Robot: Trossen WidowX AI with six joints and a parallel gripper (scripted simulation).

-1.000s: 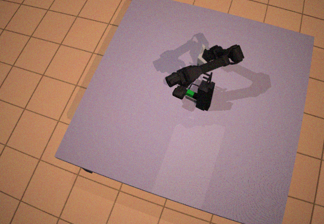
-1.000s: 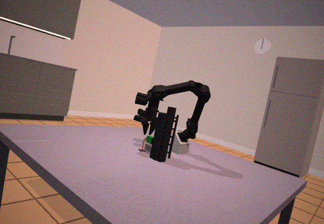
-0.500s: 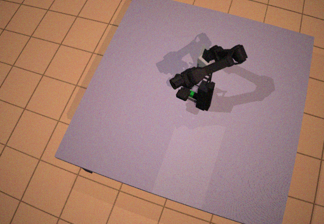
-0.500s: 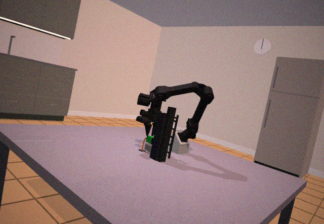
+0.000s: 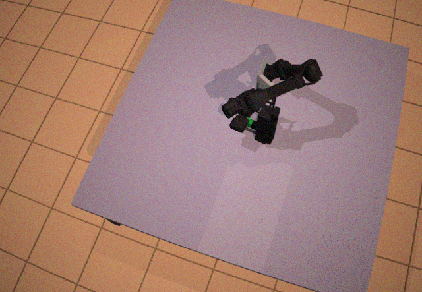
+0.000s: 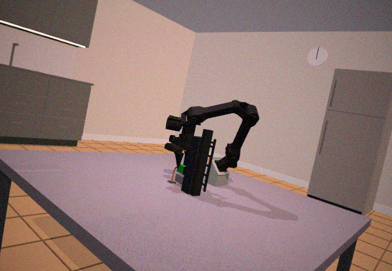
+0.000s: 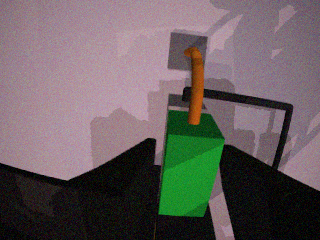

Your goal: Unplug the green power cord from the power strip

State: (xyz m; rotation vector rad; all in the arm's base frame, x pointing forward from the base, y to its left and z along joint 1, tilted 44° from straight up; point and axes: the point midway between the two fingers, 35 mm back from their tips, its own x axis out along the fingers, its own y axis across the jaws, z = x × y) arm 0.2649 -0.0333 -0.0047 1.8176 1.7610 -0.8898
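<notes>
My gripper tip is 20 mm short of the black rack, 130 mm to the right of it and 50 mm below it. From my gripper tip the other things lie so: green plug: 30 mm to the left.
</notes>
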